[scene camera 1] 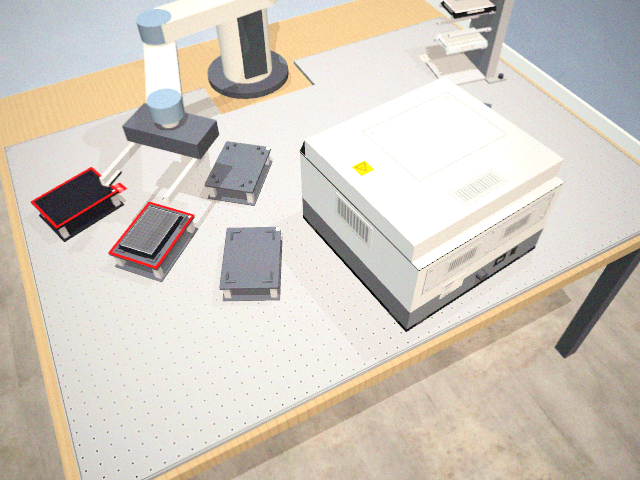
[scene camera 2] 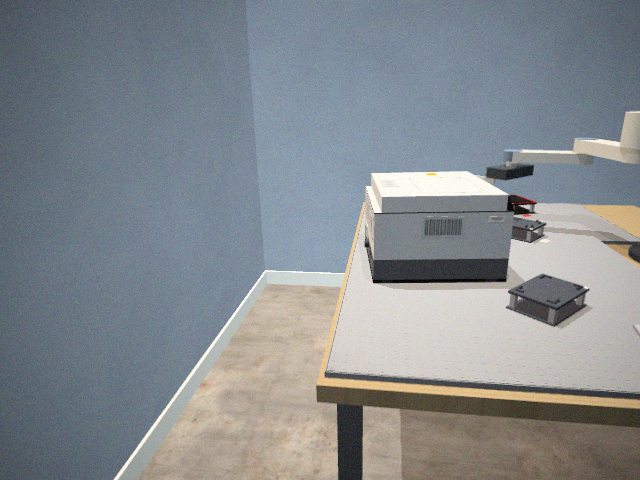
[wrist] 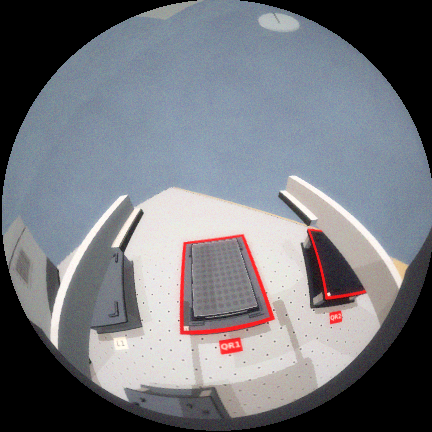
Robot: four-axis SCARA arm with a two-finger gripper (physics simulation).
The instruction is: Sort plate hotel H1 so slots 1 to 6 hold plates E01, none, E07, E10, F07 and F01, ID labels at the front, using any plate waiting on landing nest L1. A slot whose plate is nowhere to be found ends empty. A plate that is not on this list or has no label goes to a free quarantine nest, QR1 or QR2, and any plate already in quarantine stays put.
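Frame: origin at the arm's base, x ahead, y left, z up, level; millimetres.
Seen in the pictures: gripper, fingertip midpoint: (scene camera 1: 134, 191) (scene camera 2: 475, 174) (wrist: 210, 191); arm's base, origin of the base link: (scene camera 1: 248, 74).
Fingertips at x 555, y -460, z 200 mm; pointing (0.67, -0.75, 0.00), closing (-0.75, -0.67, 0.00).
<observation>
Offsets run from my fingertips to a thing's top centre.
My gripper (scene camera 1: 136, 189) (wrist: 210, 191) is open and empty, fingers spread wide, above the table behind nest QR1 {2 mm back, 4 mm left, 131 mm down} (scene camera 1: 133, 260) (wrist: 227, 329). A dark grey well plate {2 mm back, 4 mm left, 123 mm down} (scene camera 1: 150, 229) (wrist: 222, 277) sits on QR1; its ID is not readable now. Nest QR2 {203 mm back, 125 mm right, 133 mm down} (scene camera 1: 72, 198) (scene camera 2: 523, 200) (wrist: 340, 270) has a red border and a black top with no plate visible on it. Landing nest L1 {160 mm ahead, 173 mm left, 131 mm down} (scene camera 1: 251, 255) (wrist: 110, 295) shows a bare top. At the top right of scene camera 1, part of a rack (scene camera 1: 498, 46) shows, with a dark plate {249 mm back, 1020 mm left, 32 mm up} (scene camera 1: 467, 7) above a white one {249 mm back, 1020 mm left, 75 mm down} (scene camera 1: 462, 42). Its labels are not readable.
A large white instrument {239 mm ahead, 547 mm left, 68 mm up} (scene camera 1: 429, 139) (scene camera 2: 439, 235) stands right of the nests. A grey nest with small pegs {118 mm back, 257 mm left, 127 mm down} (scene camera 1: 240, 165) (scene camera 2: 528, 225) stands behind L1. Another grey nest {31 mm back, 859 mm left, 131 mm down} (scene camera 2: 549, 290) stands nearer in scene camera 2. The arm's round base (scene camera 1: 248, 85) is at the back.
</observation>
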